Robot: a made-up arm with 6 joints. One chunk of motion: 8 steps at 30 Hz.
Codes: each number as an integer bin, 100 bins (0 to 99) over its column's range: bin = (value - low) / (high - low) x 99, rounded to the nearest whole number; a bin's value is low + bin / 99 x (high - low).
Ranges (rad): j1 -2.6..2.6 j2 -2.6..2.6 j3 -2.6..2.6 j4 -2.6..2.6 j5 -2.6..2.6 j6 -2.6..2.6
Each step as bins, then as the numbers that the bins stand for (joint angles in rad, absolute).
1 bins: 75 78 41 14 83 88
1 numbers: 1.3394 1.4970 -0.4465 -1.8646 1.7596 2.0222
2 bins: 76 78 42 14 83 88
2 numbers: 1.3919 1.4970 -0.3939 -1.8646 1.7596 2.0222
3 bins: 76 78 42 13 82 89
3 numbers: 1.3919 1.4970 -0.3939 -1.9172 1.7071 2.0747
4 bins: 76 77 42 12 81 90
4 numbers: 1.3919 1.4444 -0.3939 -1.9697 1.6545 2.1273
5 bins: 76 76 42 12 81 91
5 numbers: 1.3919 1.3919 -0.3939 -1.9697 1.6545 2.1798
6 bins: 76 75 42 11 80 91
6 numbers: 1.3919 1.3394 -0.3939 -2.0222 1.6020 2.1798
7 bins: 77 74 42 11 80 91
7 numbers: 1.4444 1.2869 -0.3939 -2.0222 1.6020 2.1798
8 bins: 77 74 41 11 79 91
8 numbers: 1.4444 1.2869 -0.4465 -2.0222 1.5495 2.1798
